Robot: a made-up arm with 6 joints. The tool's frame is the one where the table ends. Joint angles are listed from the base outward.
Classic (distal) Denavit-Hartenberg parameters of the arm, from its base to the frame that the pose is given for. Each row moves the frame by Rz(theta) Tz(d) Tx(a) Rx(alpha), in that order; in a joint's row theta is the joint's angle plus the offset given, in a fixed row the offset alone. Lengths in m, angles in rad.
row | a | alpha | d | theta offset
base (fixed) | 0 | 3.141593 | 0 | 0
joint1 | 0.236 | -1.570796 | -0.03 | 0
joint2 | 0.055 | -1.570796 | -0.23 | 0
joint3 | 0.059 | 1.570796 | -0.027 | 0
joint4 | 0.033 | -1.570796 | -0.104 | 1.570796
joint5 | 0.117 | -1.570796 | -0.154 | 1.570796
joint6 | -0.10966 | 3.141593 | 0 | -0.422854
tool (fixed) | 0 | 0 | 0.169 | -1.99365
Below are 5 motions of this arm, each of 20 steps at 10 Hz.
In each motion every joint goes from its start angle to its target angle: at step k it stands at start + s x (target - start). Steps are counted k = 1, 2, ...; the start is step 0. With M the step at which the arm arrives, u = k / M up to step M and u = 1 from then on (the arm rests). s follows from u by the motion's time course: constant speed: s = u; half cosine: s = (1 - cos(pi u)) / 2; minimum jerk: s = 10 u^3 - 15 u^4 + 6 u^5.
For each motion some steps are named. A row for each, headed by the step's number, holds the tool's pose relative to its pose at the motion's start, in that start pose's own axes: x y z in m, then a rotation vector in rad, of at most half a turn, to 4 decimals.
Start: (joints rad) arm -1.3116 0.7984 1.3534 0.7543 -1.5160 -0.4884
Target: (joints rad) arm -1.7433 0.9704 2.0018 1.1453 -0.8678 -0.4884
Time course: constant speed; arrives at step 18
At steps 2, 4, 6, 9, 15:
2: 0.0241 0.0212 -0.0323 0.0294 0.0706 0.0882
4: 0.0438 0.0461 -0.0618 0.0567 0.1335 0.1811
6: 0.0589 0.0738 -0.0880 0.0823 0.1883 0.2777
9: 0.0732 0.1186 -0.1202 0.1184 0.2547 0.4276
15: 0.0753 0.2083 -0.1569 0.1867 0.3299 0.7346

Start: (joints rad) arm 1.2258 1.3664 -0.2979 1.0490 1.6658 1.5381
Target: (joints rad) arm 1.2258 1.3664 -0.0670 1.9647 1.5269 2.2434
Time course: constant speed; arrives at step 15
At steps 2, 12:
2: 0.0078 -0.0018 0.0040 0.0025 0.0462 -0.2168
12: 0.0612 0.0119 0.0248 -0.0754 0.2979 -1.2926

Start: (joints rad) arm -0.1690 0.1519 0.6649 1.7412 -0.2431 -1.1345
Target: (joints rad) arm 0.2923 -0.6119 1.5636 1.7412 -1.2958 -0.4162
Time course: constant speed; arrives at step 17
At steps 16, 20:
16: -0.5213 -0.0929 0.0086 0.6447 -1.1491 -1.3244
20: -0.5426 -0.0809 0.0062 0.6634 -1.2473 -1.3719

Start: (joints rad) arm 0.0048 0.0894 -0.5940 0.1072 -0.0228 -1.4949
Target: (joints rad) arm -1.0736 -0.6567 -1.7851 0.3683 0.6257 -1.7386
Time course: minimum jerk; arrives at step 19
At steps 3, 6, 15, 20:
3: 0.0079 0.0103 -0.0097 0.0099 0.0320 0.0050
6: 0.0411 0.0689 -0.0619 0.0482 0.2100 0.0380
15: -0.0403 0.3835 -0.2775 -0.1915 1.2742 0.2067
20: -0.0646 0.3999 -0.2829 -0.2531 1.3634 0.2007

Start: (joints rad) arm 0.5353 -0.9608 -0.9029 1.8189 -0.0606 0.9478
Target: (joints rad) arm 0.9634 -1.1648 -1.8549 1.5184 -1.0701 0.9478
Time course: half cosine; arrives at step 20
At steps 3, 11, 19, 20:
3: 0.0055 0.0047 -0.0172 -0.0372 0.0158 0.0095
11: 0.0766 0.0103 -0.1794 -0.3995 0.1731 -0.0130
19: 0.1488 -0.0326 -0.2807 -0.6521 0.2519 -0.1515
20: 0.1499 -0.0335 -0.2819 -0.6554 0.2525 -0.1541

